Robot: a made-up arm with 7 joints. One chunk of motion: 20 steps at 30 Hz.
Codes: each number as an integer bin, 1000 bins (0 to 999) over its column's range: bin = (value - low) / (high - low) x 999, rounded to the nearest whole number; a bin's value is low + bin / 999 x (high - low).
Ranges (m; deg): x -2.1..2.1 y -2.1..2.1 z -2.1..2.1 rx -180..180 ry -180..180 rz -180..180
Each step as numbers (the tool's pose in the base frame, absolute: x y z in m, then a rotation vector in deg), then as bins.
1 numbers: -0.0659 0.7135 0.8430 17.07 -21.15 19.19
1 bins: 484 669 700 547 441 553
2 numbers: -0.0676 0.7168 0.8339 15.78 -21.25 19.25
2 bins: 483 670 698 543 441 553
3 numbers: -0.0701 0.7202 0.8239 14.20 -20.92 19.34
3 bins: 483 671 695 539 441 553
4 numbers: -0.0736 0.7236 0.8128 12.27 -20.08 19.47
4 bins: 482 672 693 534 444 554
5 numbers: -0.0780 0.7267 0.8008 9.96 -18.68 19.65
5 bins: 481 672 690 527 448 554
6 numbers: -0.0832 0.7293 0.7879 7.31 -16.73 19.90
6 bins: 480 673 687 520 453 555
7 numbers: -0.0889 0.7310 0.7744 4.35 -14.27 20.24
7 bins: 478 673 684 512 460 556
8 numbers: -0.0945 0.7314 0.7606 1.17 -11.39 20.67
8 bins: 477 673 680 503 468 557
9 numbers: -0.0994 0.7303 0.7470 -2.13 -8.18 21.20
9 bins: 476 673 677 494 477 558
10 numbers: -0.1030 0.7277 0.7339 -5.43 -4.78 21.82
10 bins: 475 673 674 484 486 560
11 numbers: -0.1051 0.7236 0.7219 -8.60 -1.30 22.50
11 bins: 475 672 671 476 496 562
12 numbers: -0.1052 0.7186 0.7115 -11.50 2.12 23.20
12 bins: 474 670 669 468 505 564
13 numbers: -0.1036 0.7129 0.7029 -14.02 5.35 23.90
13 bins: 475 669 667 461 514 566
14 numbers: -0.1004 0.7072 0.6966 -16.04 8.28 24.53
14 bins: 476 668 665 455 522 568
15 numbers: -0.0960 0.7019 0.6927 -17.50 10.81 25.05
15 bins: 477 666 664 451 529 569
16 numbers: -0.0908 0.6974 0.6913 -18.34 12.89 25.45
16 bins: 478 665 664 449 535 570
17 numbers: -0.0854 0.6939 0.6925 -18.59 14.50 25.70
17 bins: 479 665 664 448 540 571
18 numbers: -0.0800 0.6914 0.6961 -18.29 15.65 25.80
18 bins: 480 664 665 449 543 571
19 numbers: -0.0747 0.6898 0.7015 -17.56 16.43 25.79
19 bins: 482 664 666 451 545 571
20 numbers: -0.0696 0.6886 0.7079 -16.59 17.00 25.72
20 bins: 483 663 668 453 547 571
